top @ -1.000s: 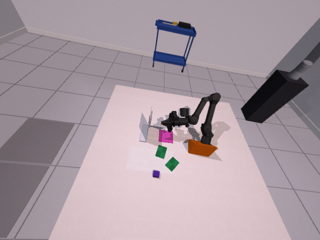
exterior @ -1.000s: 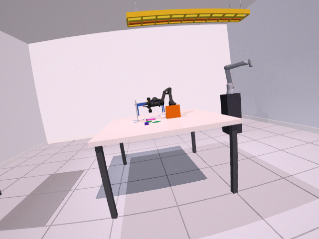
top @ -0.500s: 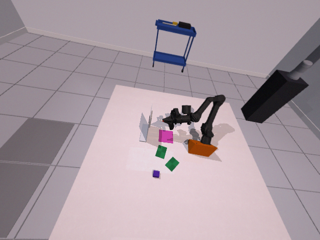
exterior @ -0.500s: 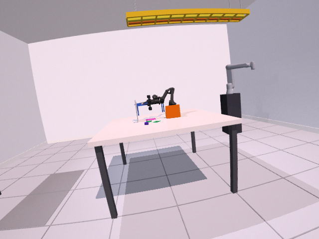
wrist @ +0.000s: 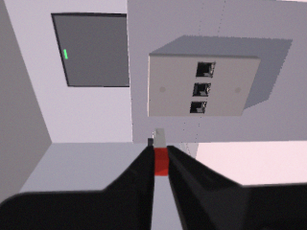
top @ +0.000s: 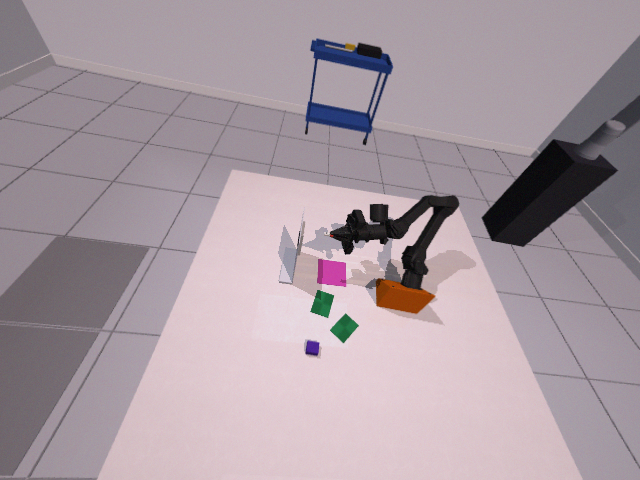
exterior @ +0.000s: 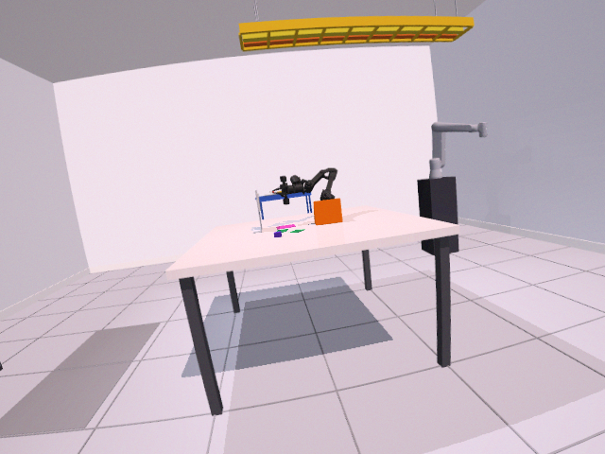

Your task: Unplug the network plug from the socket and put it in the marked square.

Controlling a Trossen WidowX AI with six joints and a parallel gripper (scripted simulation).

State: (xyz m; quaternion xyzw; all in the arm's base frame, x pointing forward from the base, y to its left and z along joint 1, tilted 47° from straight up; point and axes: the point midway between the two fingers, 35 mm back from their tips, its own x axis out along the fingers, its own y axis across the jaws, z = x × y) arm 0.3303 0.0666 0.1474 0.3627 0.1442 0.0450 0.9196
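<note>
Now: the magenta marked square 24 cm below my gripper tip and 6 cm behind it. Round my gripper tip: network plug (1 cm ahead); then upright grey panel (12 cm below, 11 cm ahead).
</note>
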